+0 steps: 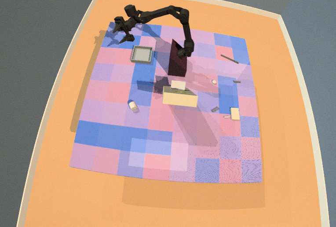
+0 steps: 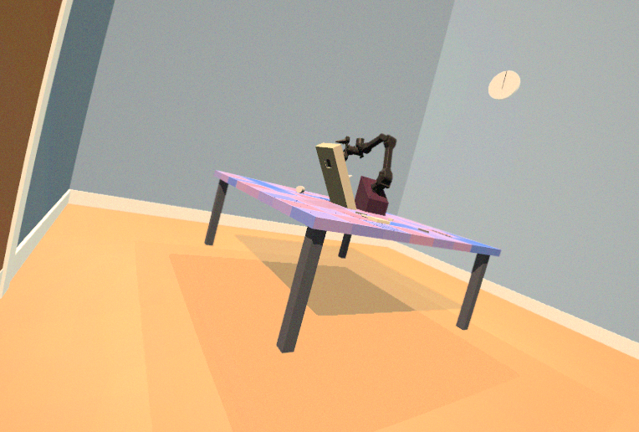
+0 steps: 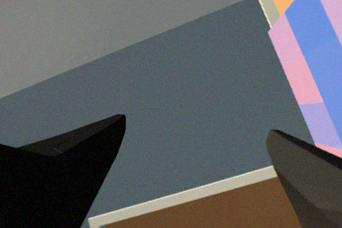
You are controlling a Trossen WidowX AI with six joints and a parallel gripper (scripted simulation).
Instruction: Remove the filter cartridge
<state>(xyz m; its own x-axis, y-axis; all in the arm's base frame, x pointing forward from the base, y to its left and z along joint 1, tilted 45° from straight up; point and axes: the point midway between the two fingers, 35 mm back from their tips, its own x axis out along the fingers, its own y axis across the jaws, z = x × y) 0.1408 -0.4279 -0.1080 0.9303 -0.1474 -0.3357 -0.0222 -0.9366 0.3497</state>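
The round filter cartridge lies 420 mm to the left of my gripper tip, 220 mm ahead of it and 140 mm below it. From my gripper tip the other things lie so: grey tray 370 mm below, 200 mm behind, 100 mm to the left; cream service panel 420 mm to the left, 210 mm below, 180 mm ahead; cream block 870 mm to the left, 380 mm below, 160 mm ahead.
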